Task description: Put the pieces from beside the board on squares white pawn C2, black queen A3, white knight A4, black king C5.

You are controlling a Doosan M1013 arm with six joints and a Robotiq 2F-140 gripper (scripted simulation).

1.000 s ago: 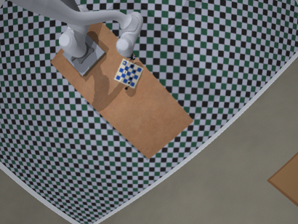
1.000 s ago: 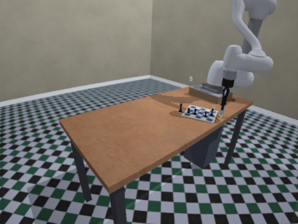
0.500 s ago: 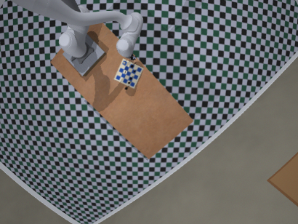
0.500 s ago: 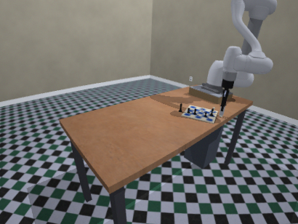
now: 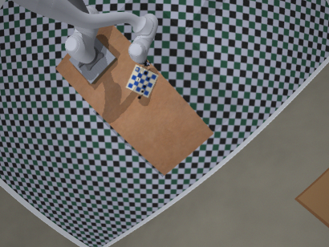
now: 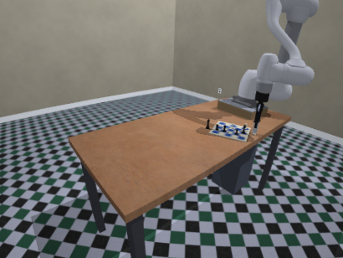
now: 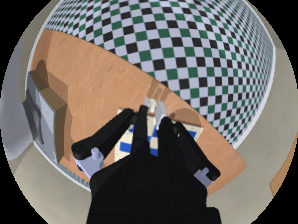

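The white knight is 3 cm below my hand. Also, from my hand: black chess piece: 18 cm ahead, 23 cm to the right, 1 cm below; blue-and-white chessboard: 9 cm ahead, 11 cm to the right, 4 cm below; small white piece: 5 cm ahead, 13 cm to the right, 3 cm below.
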